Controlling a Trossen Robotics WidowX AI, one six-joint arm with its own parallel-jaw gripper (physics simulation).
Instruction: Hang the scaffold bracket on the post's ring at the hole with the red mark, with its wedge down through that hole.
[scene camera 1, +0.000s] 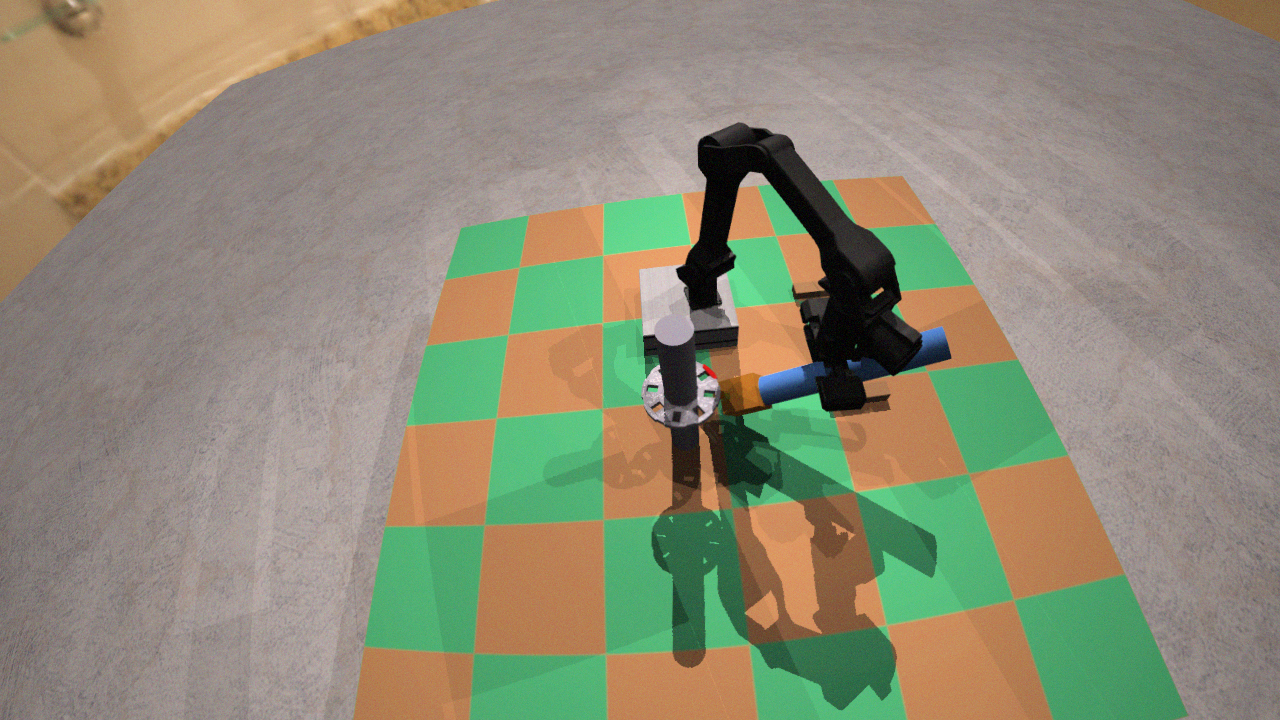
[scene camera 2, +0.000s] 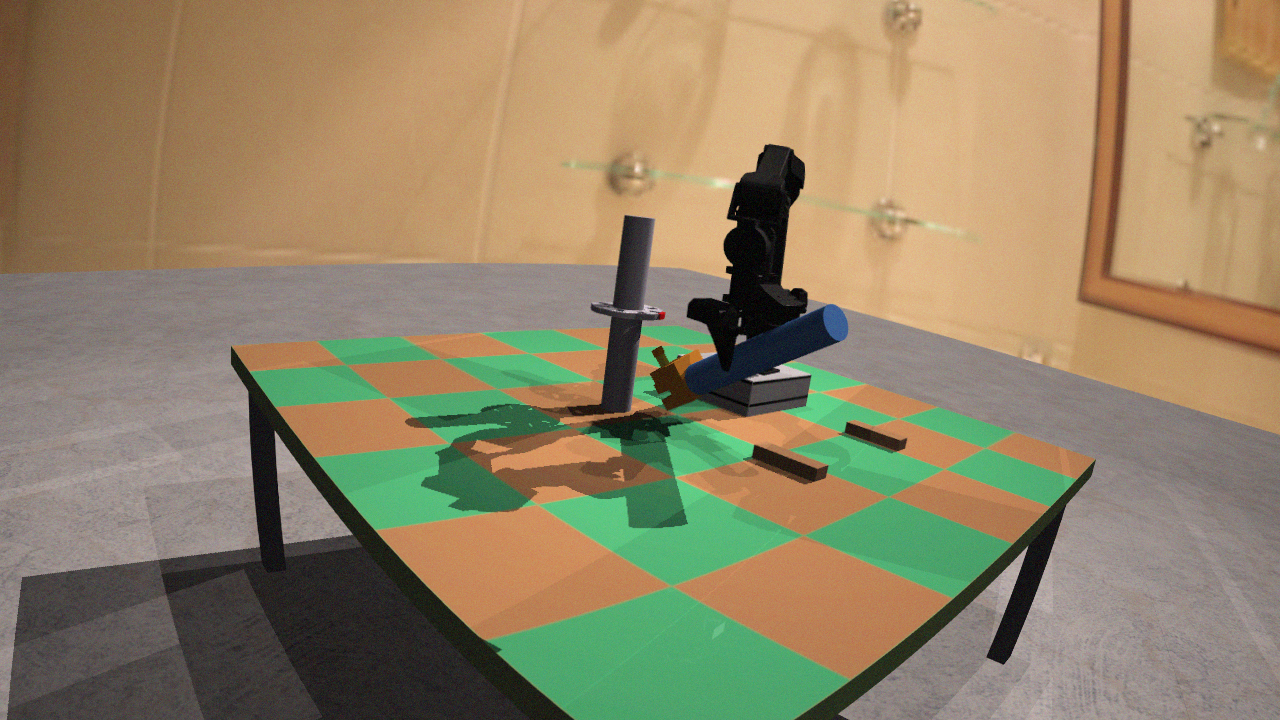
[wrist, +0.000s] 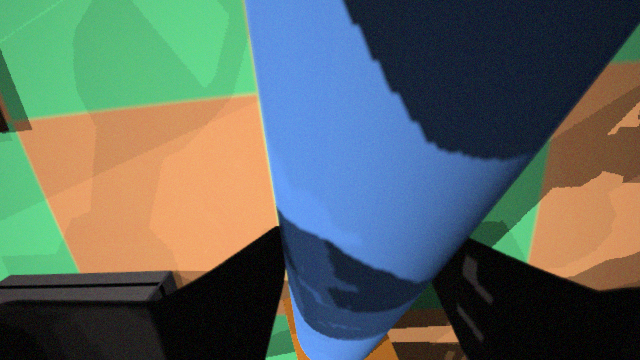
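My gripper (scene camera 1: 827, 371) (scene camera 2: 748, 347) (wrist: 353, 234) is shut on the bracket's blue tube (scene camera 1: 787, 383) (scene camera 2: 776, 344) (wrist: 320, 125) and holds it above the table. The bracket's orange head (scene camera 1: 742, 394) (scene camera 2: 677, 378) points toward the grey post (scene camera 1: 678, 367) (scene camera 2: 633, 259) and hangs lower than the tube's free end. In scene camera 2 the head is below ring height and apart from the post. A small orange prong, perhaps the wedge, sticks up from it. The silvery ring (scene camera 1: 694, 418) (scene camera 2: 608, 310) surrounds the post; its red mark (scene camera 1: 709, 370) (scene camera 2: 661, 315) is on the arm's side.
Two low dark-brown blocks (scene camera 1: 875, 402) (scene camera 2: 787, 462) lie on the green-and-orange checkered table (scene camera 1: 537, 573) (scene camera 2: 590, 564), one nearer scene camera 2, one farther back. The arm's grey base box (scene camera 1: 657, 295) (scene camera 2: 769, 395) stands close behind the post.
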